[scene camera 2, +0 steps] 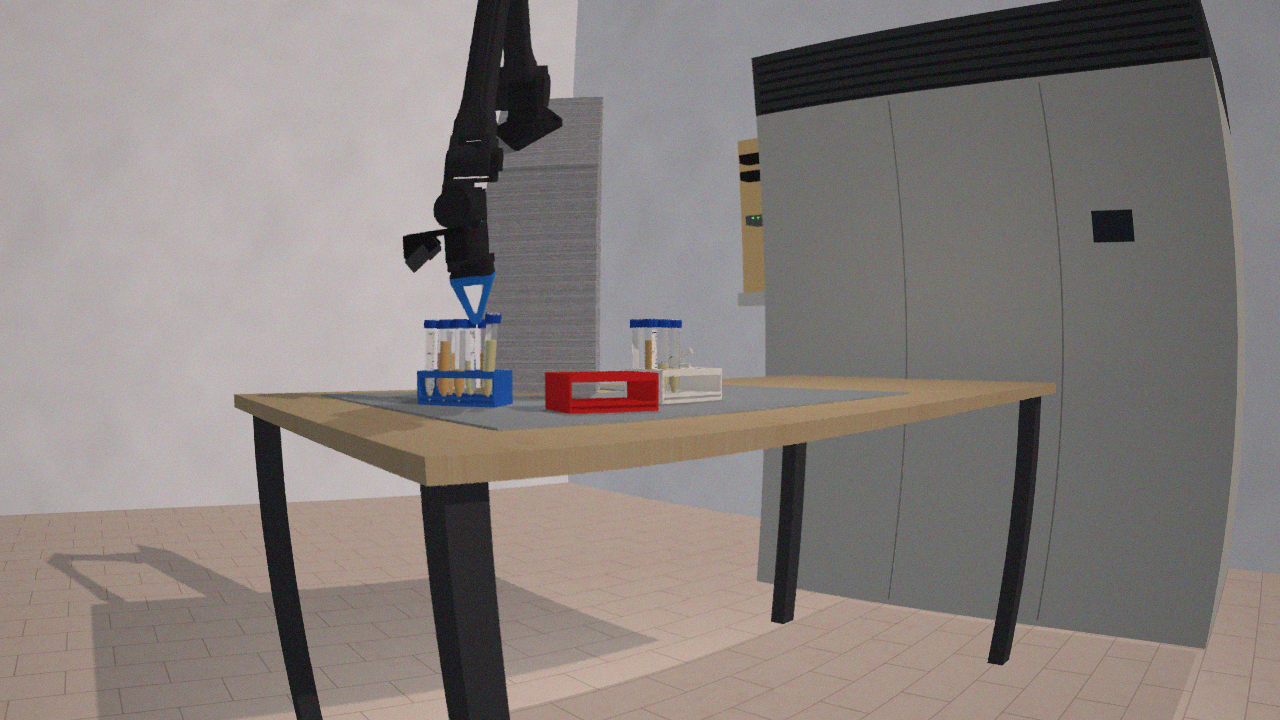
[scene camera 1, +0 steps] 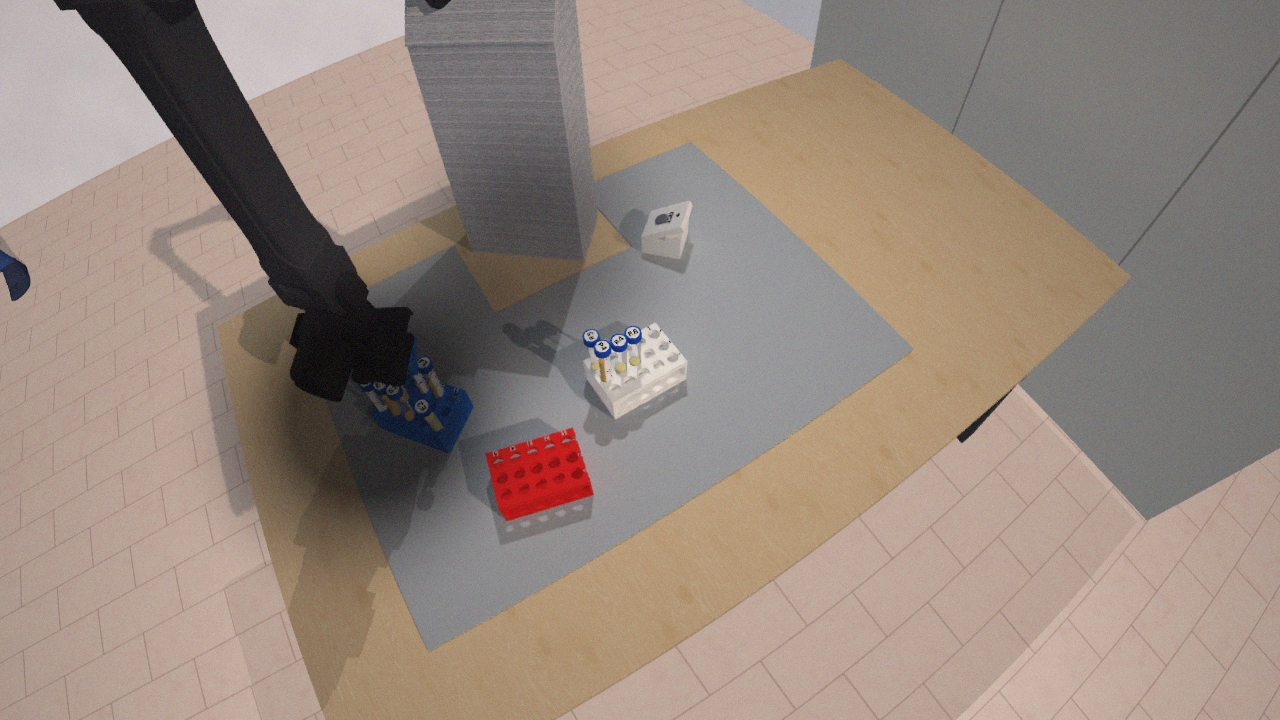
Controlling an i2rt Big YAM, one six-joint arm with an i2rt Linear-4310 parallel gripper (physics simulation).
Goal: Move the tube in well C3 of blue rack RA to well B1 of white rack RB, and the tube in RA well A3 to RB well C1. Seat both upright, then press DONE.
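Frame: origin at the arm's base, x right, y ahead, z up, level; metres.
Seen in the pictures: gripper, fingertip midpoint: (scene camera 2: pixel 476 323) (scene camera 1: pixel 414 372); arm's base at its link origin: (scene camera 2: pixel 528 129).
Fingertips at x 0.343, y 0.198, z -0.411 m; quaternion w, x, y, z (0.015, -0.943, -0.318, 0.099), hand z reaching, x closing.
Note:
Pixels of each thing's middle, then the offset from my fingertips to it. Level surfaces: height alone.
- blue rack RA at the middle of its body: (scene camera 2: pixel 464 387) (scene camera 1: pixel 422 410) dy -0.009, dx +0.018, dz -0.093 m
- white rack RB at the middle of its body: (scene camera 1: pixel 635 370) (scene camera 2: pixel 673 384) dy +0.192, dx -0.247, dz -0.093 m
- white box with a dark round mark, body centre: (scene camera 1: pixel 667 226) (scene camera 2: pixel 672 368) dy +0.043, dx -0.501, dz -0.078 m
- empty red rack at the middle of its body: (scene camera 2: pixel 600 391) (scene camera 1: pixel 539 474) dy +0.204, dx -0.032, dz -0.093 m
- grey mat at its surface level: dz -0.119 m
The blue rack RA (scene camera 1: pixel 456 416) (scene camera 2: pixel 464 400) stands at the left of the mat with several blue-capped tubes; the black arm hides part of it in scene camera 1, and I cannot tell which tubes are in C3 and A3. My gripper (scene camera 2: pixel 476 320) points down over the blue rack, its blue fingertips together at cap height with nothing between them; in scene camera 1 the wrist hides the fingers. The white rack RB (scene camera 1: pixel 651 391) (scene camera 2: pixel 706 385) holds several upright blue-capped tubes toward its left end. A white box with a dark round mark (scene camera 1: pixel 665 234), likely the DONE button, stands near the back of the mat.
An empty red rack (scene camera 1: pixel 539 474) (scene camera 2: pixel 601 402) stands between the blue and white racks, nearer the front of the grey mat (scene camera 1: pixel 760 295). A tall grey column (scene camera 1: pixel 514 143) (scene camera 2: pixel 554 250) rises behind the mat. A large grey cabinet (scene camera 1: pixel 1118 179) (scene camera 2: pixel 975 358) stands beyond the wooden table's right side.

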